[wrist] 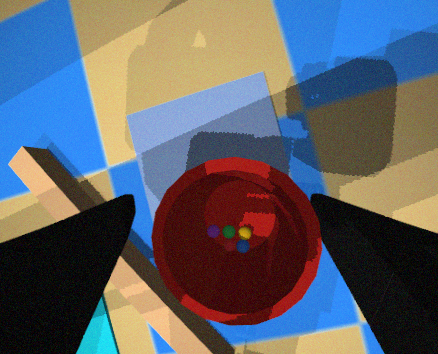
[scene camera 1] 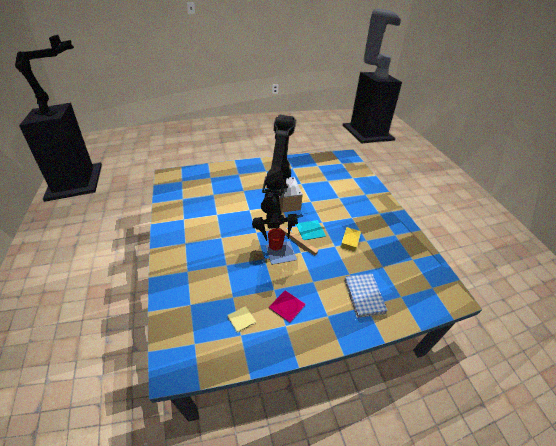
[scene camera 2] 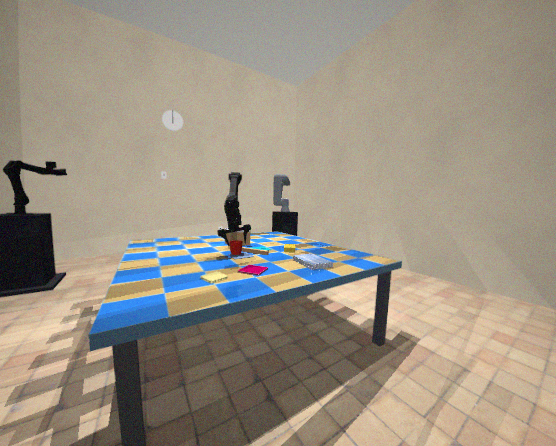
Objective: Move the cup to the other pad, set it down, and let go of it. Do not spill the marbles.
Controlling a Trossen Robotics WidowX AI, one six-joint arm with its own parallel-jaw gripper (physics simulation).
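Frame: origin at the arm's base, x ahead, y left, z up, level; millimetres.
Seen in the pictures: gripper, between the fingertips: (wrist: 223, 202) (scene camera 1: 277, 239) (scene camera 2: 237, 244).
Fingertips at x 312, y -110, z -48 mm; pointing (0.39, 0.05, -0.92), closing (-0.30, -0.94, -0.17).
Pixels of each thing's top centre, then the offset from my fingertips to it. "pt": a spot on its surface instead.
- red cup, centre of its top: (wrist: 232, 243) (scene camera 1: 276, 234) (scene camera 2: 236, 241) dx -16, dy -1, dz +16 mm
- pale blue pad, centre of its top: (wrist: 209, 164) (scene camera 1: 280, 252) (scene camera 2: 240, 255) dx +26, dy +10, dz -55 mm
- magenta square, a spot on its surface: (scene camera 1: 287, 306) (scene camera 2: 253, 269) pt dx +295, dy -53, dz -50 mm
- cyan piece, a spot on its surface: (wrist: 97, 330) pt dx -79, dy +146, dz -55 mm
- wooden bar, a spot on its surface: (wrist: 50, 194) (scene camera 1: 308, 246) pt dx +40, dy +132, dz -36 mm
- yellow block, centre of its top: (scene camera 1: 351, 236) (scene camera 2: 289, 245) dx +47, dy +341, dz -28 mm
- checked cloth, centre of its top: (scene camera 1: 366, 292) (scene camera 2: 312, 258) dx +338, dy +256, dz -33 mm
- pale yellow square, a spot on its surface: (scene camera 1: 242, 320) pt dx +308, dy -228, dz -48 mm
The red cup (scene camera 1: 276, 241) (scene camera 2: 236, 247) (wrist: 175, 280) stands upright at the near end of the pale blue pad (scene camera 1: 282, 258) (wrist: 200, 110) in the wrist view. Several marbles (wrist: 229, 232), among them purple, green, yellow and blue ones, lie inside on its bottom. My gripper (scene camera 1: 278, 235) (scene camera 2: 236, 243) (wrist: 223, 202) is open, with its fingertips apart on either side of the cup and nothing held. The cup hides part of the pad. A magenta square (scene camera 1: 287, 306) (scene camera 2: 253, 270) and a cyan piece (scene camera 1: 311, 230) (wrist: 97, 330) lie apart from the cup; I cannot tell which is the other pad.
A wooden bar (scene camera 1: 305, 243) (wrist: 50, 194) lies close beside the cup, under the left finger in the wrist view. A box (scene camera 1: 291, 202) stands behind the gripper. A yellow block (scene camera 1: 351, 239), a checked cloth (scene camera 1: 366, 295) and a pale yellow square (scene camera 1: 242, 320) lie farther off.
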